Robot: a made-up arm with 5 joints.
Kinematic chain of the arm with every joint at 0, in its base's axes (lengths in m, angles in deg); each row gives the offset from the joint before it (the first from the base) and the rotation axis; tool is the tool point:
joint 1: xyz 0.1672 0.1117 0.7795 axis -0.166 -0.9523 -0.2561
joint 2: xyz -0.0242 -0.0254 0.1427 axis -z
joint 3: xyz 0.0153 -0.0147 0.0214 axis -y
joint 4: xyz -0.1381 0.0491 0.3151 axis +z
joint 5: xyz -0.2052 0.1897 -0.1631 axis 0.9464 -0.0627 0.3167
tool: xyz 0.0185 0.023 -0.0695
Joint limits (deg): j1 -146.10..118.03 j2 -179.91..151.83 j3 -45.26..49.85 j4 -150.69..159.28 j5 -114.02..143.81
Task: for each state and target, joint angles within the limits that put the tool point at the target. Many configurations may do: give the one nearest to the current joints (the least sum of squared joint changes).
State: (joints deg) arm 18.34 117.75 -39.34 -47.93 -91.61
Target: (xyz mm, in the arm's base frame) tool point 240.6 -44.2 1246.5
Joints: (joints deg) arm 15.39 131.14 -45.26 -40.80 -103.47
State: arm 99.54 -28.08 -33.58 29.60 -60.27
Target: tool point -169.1 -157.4 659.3
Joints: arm 82.46 -74.49 10.47 42.90 -48.32
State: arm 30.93 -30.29 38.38 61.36 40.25
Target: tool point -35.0 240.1 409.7
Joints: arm 54.62 -1.03 40.75 38.72 45.99
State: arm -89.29 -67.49 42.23 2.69 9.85
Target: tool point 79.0 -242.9 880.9
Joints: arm -80.91 -77.35 49.85 21.11 -5.19
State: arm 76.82 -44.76 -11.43 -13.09 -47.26
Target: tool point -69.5 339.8 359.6
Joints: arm 115.16 -36.86 -39.20 5.49 -29.78
